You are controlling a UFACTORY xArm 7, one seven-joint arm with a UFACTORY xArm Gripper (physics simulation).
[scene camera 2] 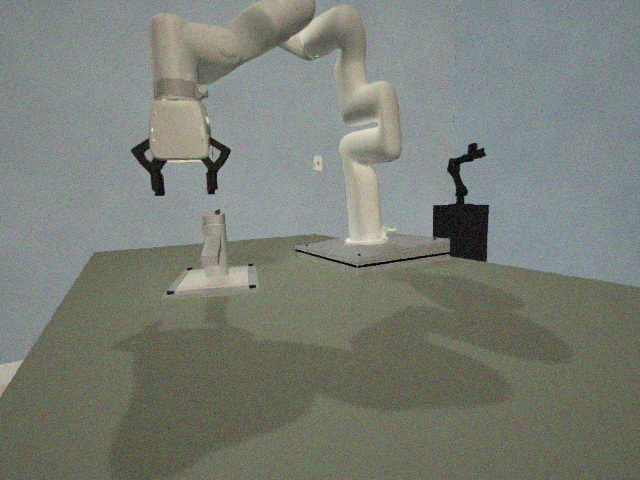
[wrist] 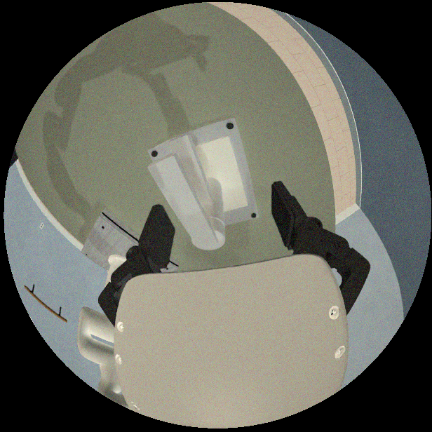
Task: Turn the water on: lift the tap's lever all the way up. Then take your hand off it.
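Pixels of known places: gripper, fingertip midpoint: (scene camera 2: 186, 194); arm's base, link origin: (scene camera 2: 366, 241).
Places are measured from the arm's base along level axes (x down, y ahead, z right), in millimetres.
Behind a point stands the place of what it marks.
A light grey tap (scene camera 2: 214, 224) {x -80, y 427, z -135 mm} (wrist: 209, 242) stands upright on a pale base plate (scene camera 2: 242, 290) {x 39, y 389, z -238 mm} (wrist: 215, 130) with dark corner screws. In the wrist view its lever (wrist: 184, 200) is a long flat bar running up-left from the round top, beside and partly over the spout (wrist: 192, 152). How far the lever is raised is hard to tell. My gripper (scene camera 2: 185, 194) {x -140, y 477, z -187 mm} (wrist: 218, 206) is open and empty, pointing down. In the scene view its fingertips are above the tap's top and a little to the left, apart from it. In the wrist view the tap shows between the two fingers.
My arm's base (scene camera 2: 330, 249) {x 9, y 127, z -32 mm} (wrist: 104, 240) stands on the green table (scene camera 2: 361, 439) {x 45, y 359, z -652 mm} (wrist: 270, 110), behind and right of the tap in the scene view. A black box (scene camera 2: 460, 229) with a small black arm (scene camera 2: 457, 175) is farther right. The table's left edge is near the tap.
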